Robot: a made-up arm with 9 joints. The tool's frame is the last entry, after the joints.
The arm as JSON. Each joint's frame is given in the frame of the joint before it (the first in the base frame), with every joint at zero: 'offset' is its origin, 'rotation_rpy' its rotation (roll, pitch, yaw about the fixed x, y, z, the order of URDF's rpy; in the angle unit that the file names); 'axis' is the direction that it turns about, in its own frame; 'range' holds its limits. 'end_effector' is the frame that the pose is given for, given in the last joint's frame.
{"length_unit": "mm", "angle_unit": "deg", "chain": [
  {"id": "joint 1", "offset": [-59.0, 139.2, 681.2], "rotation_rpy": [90.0, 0.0, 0.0], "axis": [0.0, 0.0, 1.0], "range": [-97.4, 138.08]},
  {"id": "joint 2", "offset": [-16.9, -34.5, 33.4], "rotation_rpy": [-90.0, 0.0, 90.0], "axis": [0.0, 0.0, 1.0], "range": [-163.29, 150.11]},
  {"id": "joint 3", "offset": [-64.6, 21.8, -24.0], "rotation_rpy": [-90.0, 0.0, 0.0], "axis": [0.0, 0.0, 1.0], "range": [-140.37, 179.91]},
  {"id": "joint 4", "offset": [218.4, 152.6, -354.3], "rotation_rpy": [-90.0, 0.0, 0.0], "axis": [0.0, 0.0, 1.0], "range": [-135.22, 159.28]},
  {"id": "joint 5", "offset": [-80.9, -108.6, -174.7], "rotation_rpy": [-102.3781, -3.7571, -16.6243], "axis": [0.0, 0.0, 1.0], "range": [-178.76, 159.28]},
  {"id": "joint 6", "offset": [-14.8, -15.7, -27.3], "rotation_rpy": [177.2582, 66.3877, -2.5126], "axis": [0.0, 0.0, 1.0], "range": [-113.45, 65.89]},
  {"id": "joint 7", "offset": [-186.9, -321.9, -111.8], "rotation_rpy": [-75.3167, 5.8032, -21.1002], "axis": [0.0, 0.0, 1.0], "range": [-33.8, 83.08]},
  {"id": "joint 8", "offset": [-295.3, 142.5, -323.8], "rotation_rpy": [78.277, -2.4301, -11.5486], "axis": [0.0, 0.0, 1.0], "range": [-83.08, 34.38]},
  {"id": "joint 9", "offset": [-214.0, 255.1, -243.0], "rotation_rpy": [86.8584, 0.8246, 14.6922], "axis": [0.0, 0.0, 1.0], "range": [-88.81, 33.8]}
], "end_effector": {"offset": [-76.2, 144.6, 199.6], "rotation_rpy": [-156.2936, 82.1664, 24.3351]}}
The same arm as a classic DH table. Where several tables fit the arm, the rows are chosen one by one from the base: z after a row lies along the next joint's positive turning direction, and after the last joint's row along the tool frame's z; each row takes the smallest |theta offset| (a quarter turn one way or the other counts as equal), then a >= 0, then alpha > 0; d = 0 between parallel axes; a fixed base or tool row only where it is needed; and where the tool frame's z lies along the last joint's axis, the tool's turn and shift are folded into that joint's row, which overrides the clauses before.
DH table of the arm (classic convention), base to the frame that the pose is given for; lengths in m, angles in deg. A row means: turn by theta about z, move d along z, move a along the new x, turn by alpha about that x. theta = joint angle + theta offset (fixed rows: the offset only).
base (fixed): a -0.059; alpha 90; d 0.6812; theta offset 0
joint 1: a 0.0345; alpha 90; d -0.1058; theta offset -90
joint 2: a 0.0646; alpha 90; d -0.0071; theta offset 0
joint 3: a -0.2184; alpha 90; d -0.3325; theta offset 0
joint 4: a 0.0446; alpha 102.35; d -0.0501; theta offset -17.45
joint 5: a 0.0156; alpha 113.58; d -0.1517; theta offset 86.63
joint 6: a 0.0487; alpha 75.39; d 0.0007; theta offset 68.58
joint 7: a 0.3185; alpha -78.29; d -0.689; theta offset -6.06
joint 8: a 0.1421; alpha -86.86; d -0.3058; theta offset 17.22
joint 9: a -0.1452; alpha 97.17; d -0.0926; theta offset 89.6
tool (fixed): a 0; alpha 0; d 0.0757; theta offset -93.17
Joint limits (deg, base to tool): -97.4..138.08 -163.29..150.11 -140.37..179.91 -135.22..159.28 -178.76..159.28 -113.45..65.89 -33.8..83.08 -83.08..34.38 -88.81..33.8

